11 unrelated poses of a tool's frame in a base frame.
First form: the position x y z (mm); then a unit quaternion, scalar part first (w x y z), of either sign.
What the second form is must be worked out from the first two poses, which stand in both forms.
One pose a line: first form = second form
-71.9 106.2 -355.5 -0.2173 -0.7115 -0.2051 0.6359 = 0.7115 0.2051 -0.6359 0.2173 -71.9 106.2 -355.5
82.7 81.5 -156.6 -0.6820 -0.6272 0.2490 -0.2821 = 0.6272 -0.2490 0.2821 0.6820 82.7 81.5 -156.6
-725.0 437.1 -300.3 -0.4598 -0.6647 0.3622 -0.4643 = 0.6647 -0.3622 0.4643 0.4598 -725.0 437.1 -300.3
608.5 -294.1 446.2 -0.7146 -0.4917 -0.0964 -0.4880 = 0.4917 0.0964 0.4880 0.7146 608.5 -294.1 446.2
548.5 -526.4 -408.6 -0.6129 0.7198 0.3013 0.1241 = -0.7198 -0.3013 -0.1241 0.6129 548.5 -526.4 -408.6
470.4 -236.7 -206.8 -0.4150 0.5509 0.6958 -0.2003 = -0.5509 -0.6958 0.2003 0.4150 470.4 -236.7 -206.8
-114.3 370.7 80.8 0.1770 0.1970 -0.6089 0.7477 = 0.1970 -0.6089 0.7477 0.1770 -114.3 370.7 80.8
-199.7 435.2 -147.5 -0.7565 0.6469 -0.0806 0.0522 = -0.6469 0.0806 -0.0522 0.7565 -199.7 435.2 -147.5
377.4 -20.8 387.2 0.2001 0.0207 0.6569 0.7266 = 0.0207 0.6569 0.7266 0.2001 377.4 -20.8 387.2
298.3 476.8 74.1 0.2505 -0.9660 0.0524 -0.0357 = -0.9660 0.0524 -0.0357 0.2505 298.3 476.8 74.1
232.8 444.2 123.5 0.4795 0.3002 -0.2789 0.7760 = 0.3002 -0.2789 0.7760 0.4795 232.8 444.2 123.5
